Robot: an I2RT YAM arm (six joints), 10 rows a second.
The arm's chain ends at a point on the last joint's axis. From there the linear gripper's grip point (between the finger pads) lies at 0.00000 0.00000 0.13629 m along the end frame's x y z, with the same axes.
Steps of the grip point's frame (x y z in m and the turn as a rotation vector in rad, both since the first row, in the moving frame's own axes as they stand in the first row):
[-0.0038 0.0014 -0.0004 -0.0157 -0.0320 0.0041]
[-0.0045 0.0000 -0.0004 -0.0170 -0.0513 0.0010]
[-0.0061 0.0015 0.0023 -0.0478 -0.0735 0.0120]
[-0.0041 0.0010 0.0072 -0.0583 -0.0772 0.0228]
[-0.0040 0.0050 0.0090 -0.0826 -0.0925 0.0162]
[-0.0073 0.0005 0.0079 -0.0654 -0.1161 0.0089]
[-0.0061 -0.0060 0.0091 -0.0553 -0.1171 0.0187]
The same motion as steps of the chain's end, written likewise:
[0.0006 -0.0007 -0.0003 -0.0157 -0.0320 0.0041]
[0.0025 -0.0023 -0.0002 -0.0170 -0.0513 0.0010]
[0.0039 -0.0049 0.0028 -0.0478 -0.0735 0.0120]
[0.0065 -0.0068 0.0078 -0.0583 -0.0772 0.0228]
[0.0087 -0.0061 0.0100 -0.0826 -0.0925 0.0162]
[0.0085 -0.0083 0.0091 -0.0654 -0.1161 0.0089]
[0.0099 -0.0134 0.0102 -0.0553 -0.1171 0.0187]

